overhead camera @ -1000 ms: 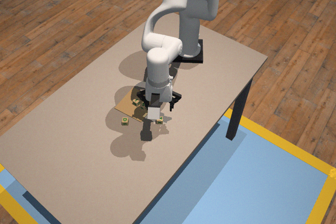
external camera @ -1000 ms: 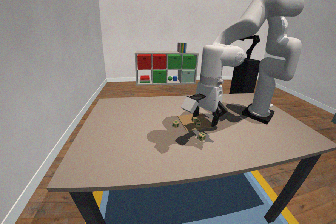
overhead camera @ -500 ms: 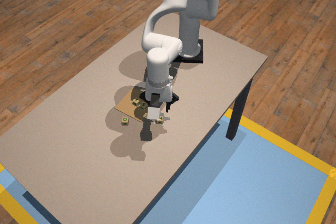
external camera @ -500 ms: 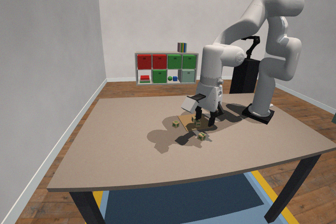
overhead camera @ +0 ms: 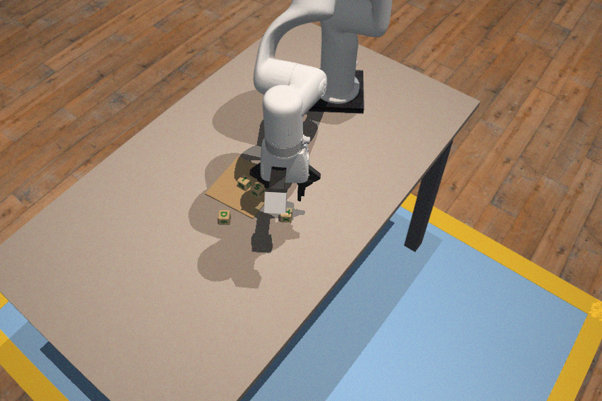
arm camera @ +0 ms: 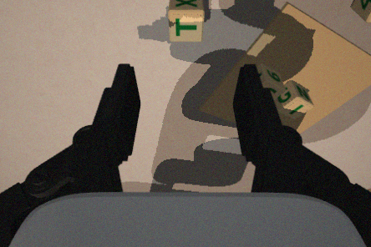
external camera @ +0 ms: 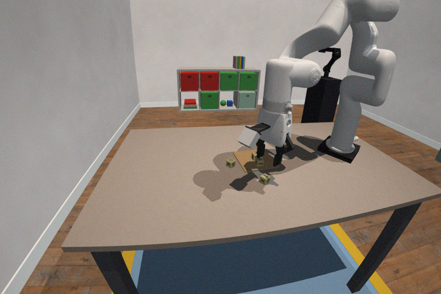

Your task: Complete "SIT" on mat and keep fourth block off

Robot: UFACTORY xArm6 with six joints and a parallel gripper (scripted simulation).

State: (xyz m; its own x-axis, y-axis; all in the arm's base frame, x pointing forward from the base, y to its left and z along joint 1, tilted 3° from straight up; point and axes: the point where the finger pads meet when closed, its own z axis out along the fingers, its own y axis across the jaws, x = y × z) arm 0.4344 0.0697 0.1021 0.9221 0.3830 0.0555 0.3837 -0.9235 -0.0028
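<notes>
Now: hand 9 cm above the T block. Also, from my hand: I block (4 cm behind, 13 cm to the right, 9 cm below); then S block (3 cm behind, 9 cm to the right, 9 cm below); then D block (7 cm ahead, 12 cm to the right, 9 cm below).
</notes>
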